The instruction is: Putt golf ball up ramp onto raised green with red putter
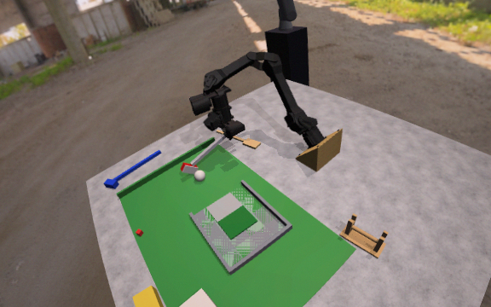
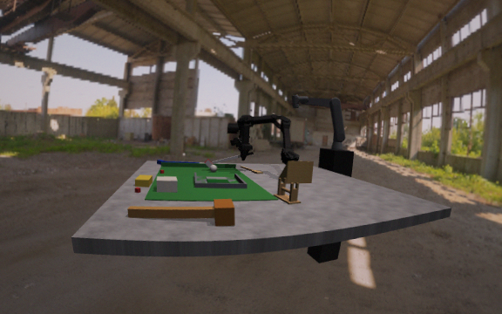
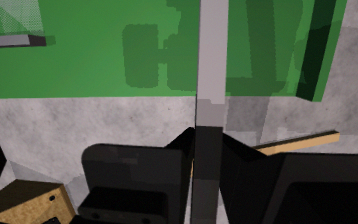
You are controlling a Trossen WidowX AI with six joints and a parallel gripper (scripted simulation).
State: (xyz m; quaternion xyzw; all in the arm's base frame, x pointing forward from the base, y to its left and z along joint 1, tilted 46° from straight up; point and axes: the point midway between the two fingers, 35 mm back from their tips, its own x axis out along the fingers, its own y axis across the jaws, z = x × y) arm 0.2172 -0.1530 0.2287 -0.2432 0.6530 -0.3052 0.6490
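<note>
My gripper tip is now 9 cm short of the red putter. Round my gripper tip: white golf ball (18 cm ahead, 4 cm to the left, 5 cm below); then blue putter (38 cm ahead, 26 cm to the right, 6 cm below); then wooden stand (60 cm to the left, 4 cm below).
</note>
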